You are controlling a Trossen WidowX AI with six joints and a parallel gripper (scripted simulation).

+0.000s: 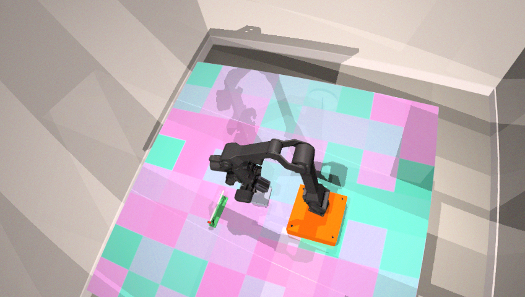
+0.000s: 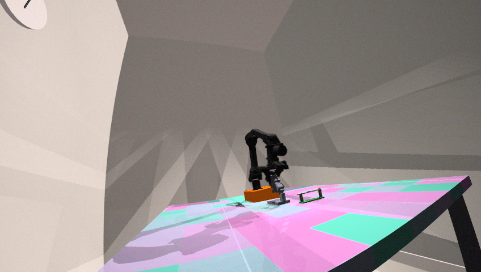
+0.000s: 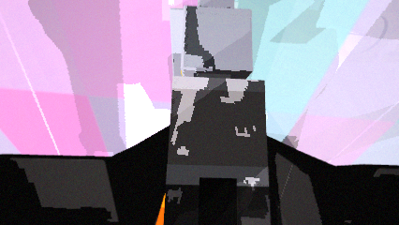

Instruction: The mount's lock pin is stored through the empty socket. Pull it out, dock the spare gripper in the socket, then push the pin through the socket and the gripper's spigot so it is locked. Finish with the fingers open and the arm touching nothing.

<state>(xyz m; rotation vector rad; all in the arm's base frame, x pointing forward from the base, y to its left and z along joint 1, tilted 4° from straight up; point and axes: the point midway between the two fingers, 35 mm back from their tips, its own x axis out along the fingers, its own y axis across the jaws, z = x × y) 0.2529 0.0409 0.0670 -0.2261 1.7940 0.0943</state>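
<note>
Now: gripper tip 13 cm short of the green rack, 14 cm to the right of it and 9 cm above it. The rest, counted from my gripper tip: grey mount (4 cm ahead, 1 cm to the left, 6 cm below); spare gripper (1 cm ahead, 1 cm above).
</note>
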